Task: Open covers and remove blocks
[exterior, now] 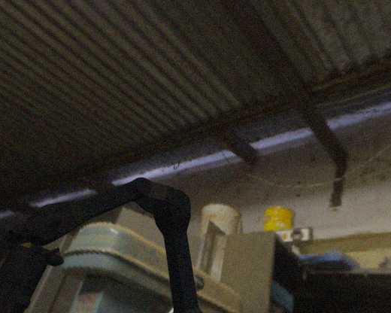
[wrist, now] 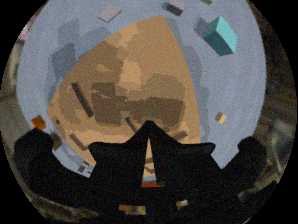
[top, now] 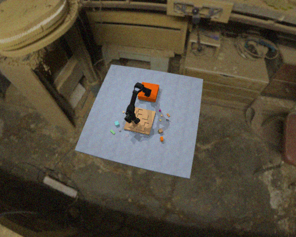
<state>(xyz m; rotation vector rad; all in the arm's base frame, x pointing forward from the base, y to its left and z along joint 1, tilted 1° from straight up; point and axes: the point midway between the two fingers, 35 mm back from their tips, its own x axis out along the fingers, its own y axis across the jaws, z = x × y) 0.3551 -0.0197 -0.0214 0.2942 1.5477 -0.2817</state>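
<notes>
The tan puzzle board is 20 mm behind my gripper tip and 50 mm to the left of it. The rest, counted from my gripper tip: magenta piece (240 mm behind, 230 mm to the left, 10 mm below); then green block (220 mm ahead, 160 mm to the right, 10 mm below); then cyan block (110 mm ahead, 160 mm to the right).
</notes>
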